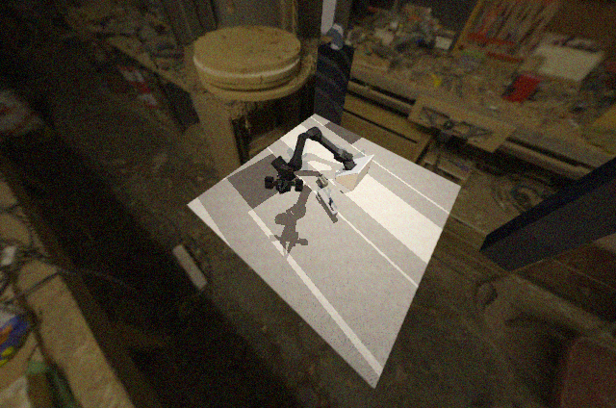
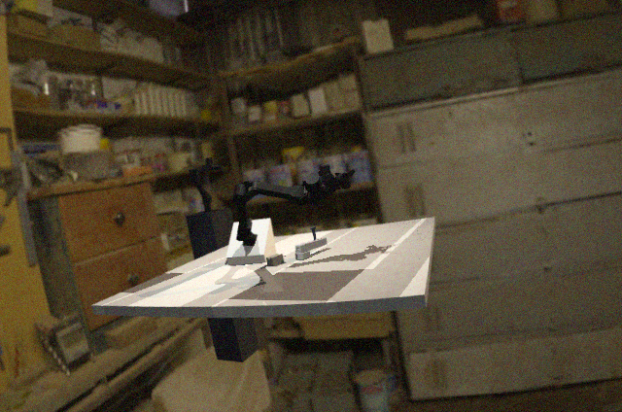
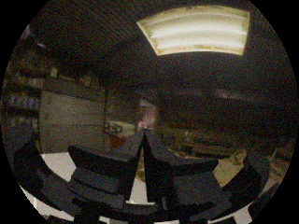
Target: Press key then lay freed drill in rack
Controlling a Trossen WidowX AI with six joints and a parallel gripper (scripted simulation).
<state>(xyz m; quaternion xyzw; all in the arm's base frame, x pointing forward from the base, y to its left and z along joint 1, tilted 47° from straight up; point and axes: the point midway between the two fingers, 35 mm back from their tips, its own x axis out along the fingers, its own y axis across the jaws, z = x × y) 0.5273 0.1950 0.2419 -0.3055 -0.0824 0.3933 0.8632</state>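
Right now my gripper tip is 280 mm past the small dark key, 270 mm above it and 100 mm to the right of it. The rest, counted from my gripper tip: tan drill (310 mm below, 300 mm behind, 50 mm to the left).
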